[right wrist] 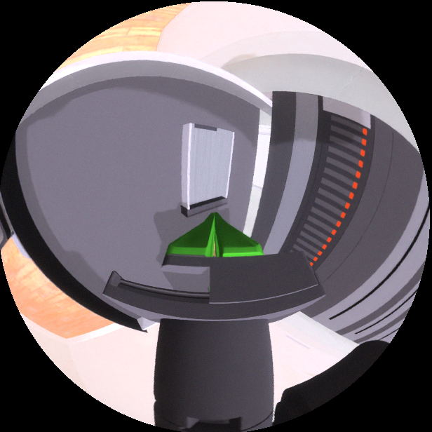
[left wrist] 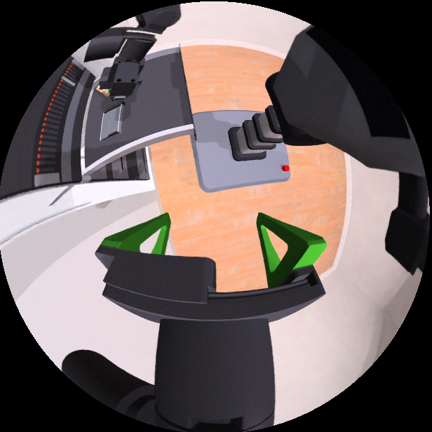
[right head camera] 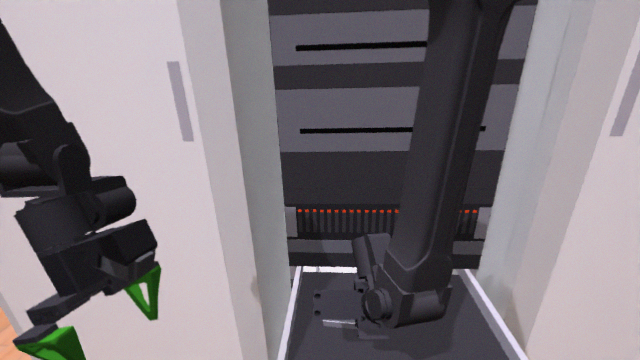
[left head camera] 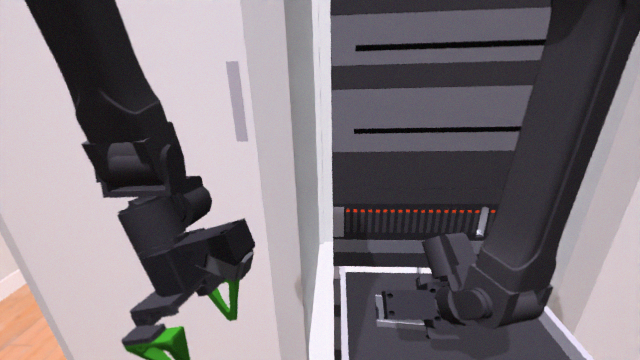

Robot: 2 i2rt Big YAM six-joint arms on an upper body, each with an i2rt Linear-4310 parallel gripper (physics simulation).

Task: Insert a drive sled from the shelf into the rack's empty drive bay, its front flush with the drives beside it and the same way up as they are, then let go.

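Frame: origin at the left arm's base, x right, y back, z down, level; millimetres.
Seen in the pictures: left gripper, fingertip midpoint: [right head camera: 124,346] [left head camera: 213,346].
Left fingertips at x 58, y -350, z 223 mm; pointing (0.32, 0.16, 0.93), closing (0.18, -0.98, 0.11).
Pixels of each thing's top centre, then the offset from my left fingertips to it. "pt": a spot on its surface instead. Level surfaces: height alone.
- silvery flat drive sled at its top centre: [right head camera: 351,309] [left head camera: 402,308] dz +171, dx +307, dy -235 mm
- dark shelf at its surface level: dz +188 mm
- drive row at its top centre: [right head camera: 356,202] [left head camera: 404,202] dz -33, dx +322, dy -361 mm
- silver lever at a spot on its surface: [left head camera: 482,222] pt dz +26, dx +517, dy -370 mm
A silvery flat drive sled [left head camera: 400,323] [right head camera: 340,323] [left wrist: 111,121] [right wrist: 210,162] lies on the dark shelf [left head camera: 360,345] [right head camera: 320,347] [left wrist: 160,95] [right wrist: 100,175], its dark end toward my right gripper [right wrist: 214,217]. That gripper is shut, its green fingertips together just beyond the dark end, with nothing seen between them. The right wrist hides its fingers in both head views. My left gripper [left head camera: 202,340] [right head camera: 117,340] [left wrist: 213,217] is open and empty, left of the rack. The drive row [left head camera: 415,222] [right head camera: 345,222] [left wrist: 50,125] [right wrist: 335,185] has orange lights; I cannot make out the empty bay.
A silver lever [left head camera: 482,222] [left wrist: 68,81] stands out from the drive row. A small tan box [left wrist: 103,91] is partly hidden behind the right fingers. Pale rims edge the shelf. White cabinet panels [left head camera: 200,175] [right head camera: 150,175] stand beside the rack. A grey base [left wrist: 215,170] stands on the wooden floor.
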